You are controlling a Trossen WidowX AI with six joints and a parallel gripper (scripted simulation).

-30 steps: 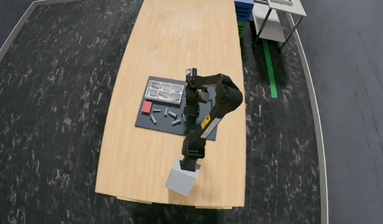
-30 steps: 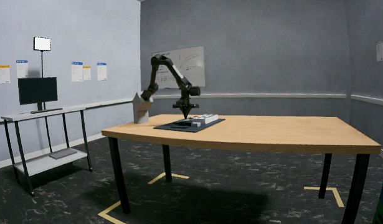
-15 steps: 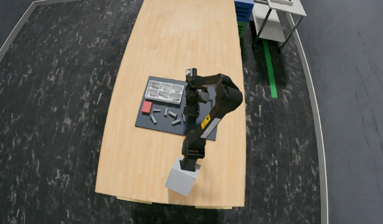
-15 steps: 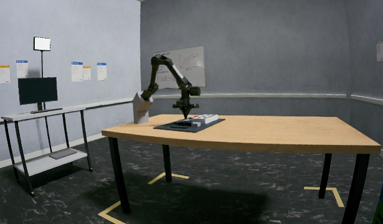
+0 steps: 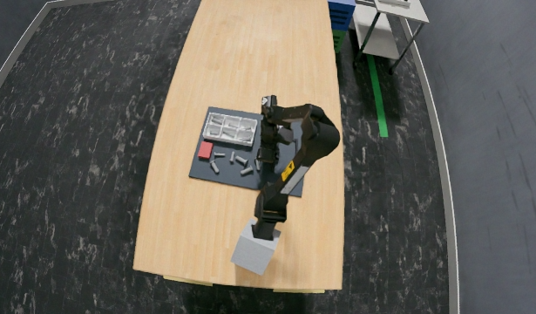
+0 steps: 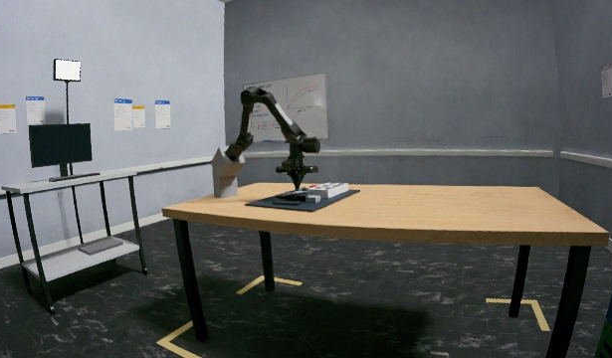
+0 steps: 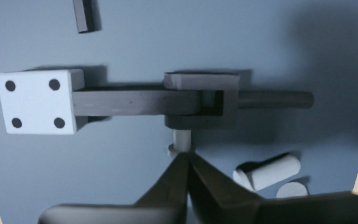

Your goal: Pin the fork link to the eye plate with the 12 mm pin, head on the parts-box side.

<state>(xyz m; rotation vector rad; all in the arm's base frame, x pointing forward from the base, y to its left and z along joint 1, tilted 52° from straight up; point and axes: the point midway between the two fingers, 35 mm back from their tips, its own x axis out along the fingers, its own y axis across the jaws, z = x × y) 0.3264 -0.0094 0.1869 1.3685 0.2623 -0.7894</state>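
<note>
Now: the eye plate 70 mm below my hand and 30 mm to the right of it. Round my hand: long dark bar 110 mm to the right, 70 mm below; pin 70 mm below, 50 mm to the left, 50 mm behind; dark mat 80 mm below, 70 mm to the left, 20 mm ahead.
</note>
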